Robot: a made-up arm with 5 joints. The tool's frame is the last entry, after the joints.
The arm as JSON. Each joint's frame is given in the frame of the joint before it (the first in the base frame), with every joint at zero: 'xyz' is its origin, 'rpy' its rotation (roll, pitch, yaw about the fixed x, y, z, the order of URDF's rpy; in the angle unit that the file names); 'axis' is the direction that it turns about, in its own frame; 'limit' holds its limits. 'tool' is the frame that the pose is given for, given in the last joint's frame.
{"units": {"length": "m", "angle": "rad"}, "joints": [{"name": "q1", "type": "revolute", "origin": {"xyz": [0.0, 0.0, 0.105], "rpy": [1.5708, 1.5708, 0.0]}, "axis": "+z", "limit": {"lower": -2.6, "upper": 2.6}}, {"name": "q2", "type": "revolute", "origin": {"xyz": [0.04, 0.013, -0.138], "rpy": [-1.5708, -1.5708, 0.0]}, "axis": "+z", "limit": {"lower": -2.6, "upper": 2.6}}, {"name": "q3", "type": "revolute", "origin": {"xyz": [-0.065, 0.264, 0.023], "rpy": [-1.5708, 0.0, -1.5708]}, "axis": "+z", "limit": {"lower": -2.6, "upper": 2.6}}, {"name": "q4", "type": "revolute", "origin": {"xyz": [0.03, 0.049, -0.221], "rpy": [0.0, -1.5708, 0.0]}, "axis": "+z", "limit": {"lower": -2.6, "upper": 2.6}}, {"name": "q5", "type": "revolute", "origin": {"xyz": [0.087, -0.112, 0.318], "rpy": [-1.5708, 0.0, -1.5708]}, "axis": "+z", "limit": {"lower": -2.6, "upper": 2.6}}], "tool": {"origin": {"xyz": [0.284, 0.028, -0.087], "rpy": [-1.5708, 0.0, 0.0]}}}
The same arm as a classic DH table. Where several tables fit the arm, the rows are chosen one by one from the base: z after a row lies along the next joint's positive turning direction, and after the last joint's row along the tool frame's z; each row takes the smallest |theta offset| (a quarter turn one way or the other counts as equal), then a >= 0, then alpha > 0; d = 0 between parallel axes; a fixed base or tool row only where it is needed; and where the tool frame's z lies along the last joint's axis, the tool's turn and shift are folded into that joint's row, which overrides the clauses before.
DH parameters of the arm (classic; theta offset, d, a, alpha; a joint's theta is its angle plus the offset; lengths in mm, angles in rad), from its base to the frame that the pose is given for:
base (fixed): 0 105 0 1.5708
q1: -1.5708 -138 40 -1.5708
q2: 0 36 264 1.5708
q3: -1.5708 -286 49 -1.5708
q4: 0 288 -112 1.5708
q5: 0 0 -284 1.5708
tool (fixed): 3.1416 28 0 0
Joint limits (rad, base to tool): -2.6..2.6 -2.6..2.6 -2.6..2.6 -2.6..2.6 -2.6..2.6

